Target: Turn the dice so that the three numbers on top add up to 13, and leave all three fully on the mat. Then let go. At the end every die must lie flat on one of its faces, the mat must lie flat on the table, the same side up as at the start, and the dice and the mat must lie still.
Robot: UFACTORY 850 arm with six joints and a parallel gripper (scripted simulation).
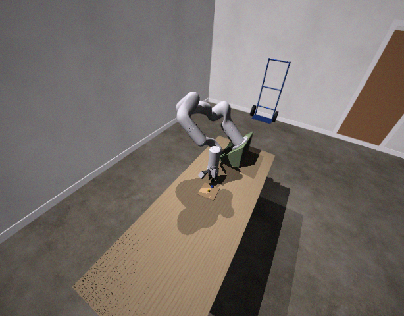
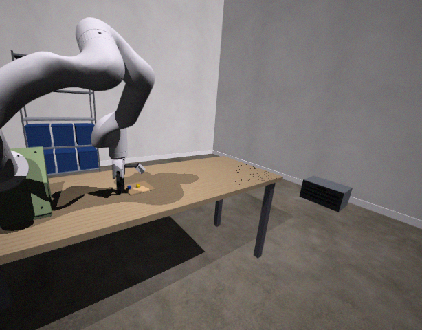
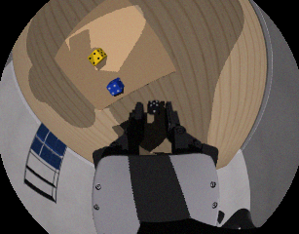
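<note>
Now: hand 30 mm above the black die and 10 mm past it. Round my hand: blue die (50 mm ahead, 30 mm to the left, 30 mm below); tan mat (100 mm ahead, 40 mm below, 30 mm to the left); yellow die (100 mm ahead, 30 mm to the left, 30 mm below).
</note>
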